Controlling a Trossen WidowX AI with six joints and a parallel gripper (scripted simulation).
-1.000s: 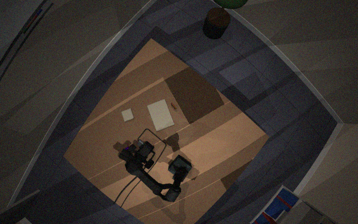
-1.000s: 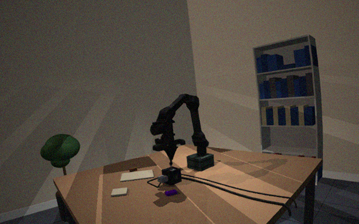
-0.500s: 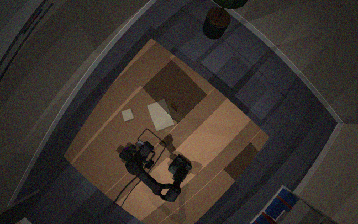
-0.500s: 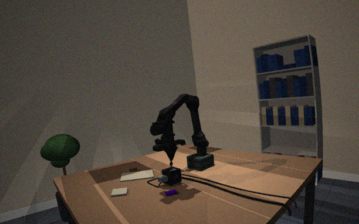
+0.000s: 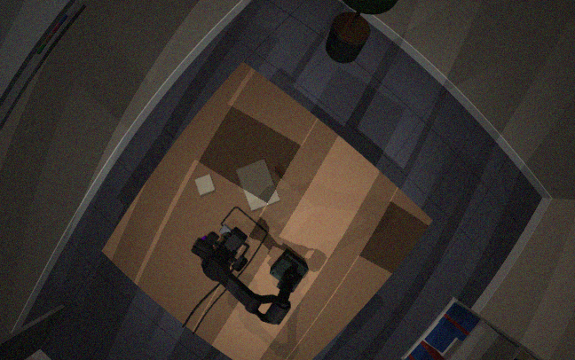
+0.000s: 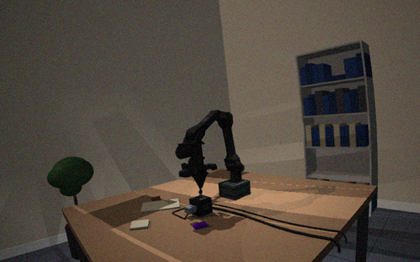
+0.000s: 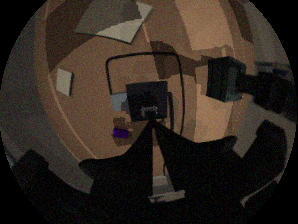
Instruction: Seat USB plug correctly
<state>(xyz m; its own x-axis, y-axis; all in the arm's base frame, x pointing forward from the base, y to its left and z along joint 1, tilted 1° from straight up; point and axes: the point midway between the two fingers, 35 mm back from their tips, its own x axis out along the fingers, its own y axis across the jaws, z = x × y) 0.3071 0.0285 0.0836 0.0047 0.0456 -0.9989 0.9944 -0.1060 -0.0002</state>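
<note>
My gripper tip is 2 cm above the USB plug. The rest, counted from my gripper tip: purple block (12 cm below, 12 cm ahead, 10 cm to the left); small white pad (27 cm ahead, 14 cm to the right, 12 cm below); white sheet (28 cm to the right, 13 cm below, 5 cm ahead).
</note>
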